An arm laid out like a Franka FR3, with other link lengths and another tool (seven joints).
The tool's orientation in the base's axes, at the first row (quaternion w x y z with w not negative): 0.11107, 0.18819, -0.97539, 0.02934
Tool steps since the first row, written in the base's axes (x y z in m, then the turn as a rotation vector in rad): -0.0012, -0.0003, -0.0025, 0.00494, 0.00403, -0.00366; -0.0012, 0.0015, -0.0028, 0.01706, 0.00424, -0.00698; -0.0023, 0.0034, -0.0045, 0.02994, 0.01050, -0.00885; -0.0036, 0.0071, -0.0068, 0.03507, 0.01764, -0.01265; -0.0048, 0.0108, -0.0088, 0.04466, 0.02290, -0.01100; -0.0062, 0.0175, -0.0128, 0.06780, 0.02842, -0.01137; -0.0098, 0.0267, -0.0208, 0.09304, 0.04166, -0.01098; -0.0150, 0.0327, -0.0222, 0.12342, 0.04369, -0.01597; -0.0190, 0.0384, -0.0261, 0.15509, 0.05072, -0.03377
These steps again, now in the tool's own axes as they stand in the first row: 0.0006, 0.0002, 0.0027, -0.00675, 0.00195, 0.00215; -0.0001, 0.0019, 0.0028, -0.01855, -0.00233, 0.00287; -0.0002, 0.0041, 0.0045, -0.03288, -0.00131, 0.00142; -0.0009, 0.0080, 0.0067, -0.04096, 0.00345, 0.00336; -0.0016, 0.0119, 0.0085, -0.05116, 0.00472, -0.00074; -0.0036, 0.0187, 0.0120, -0.07416, 0.00120, -0.00569; -0.0055, 0.0287, 0.0196, -0.10168, 0.00404, -0.01257; -0.0033, 0.0363, 0.0215, -0.13102, -0.00535, -0.01416; -0.0026, 0.0431, 0.0255, -0.16626, -0.01039, -0.00404
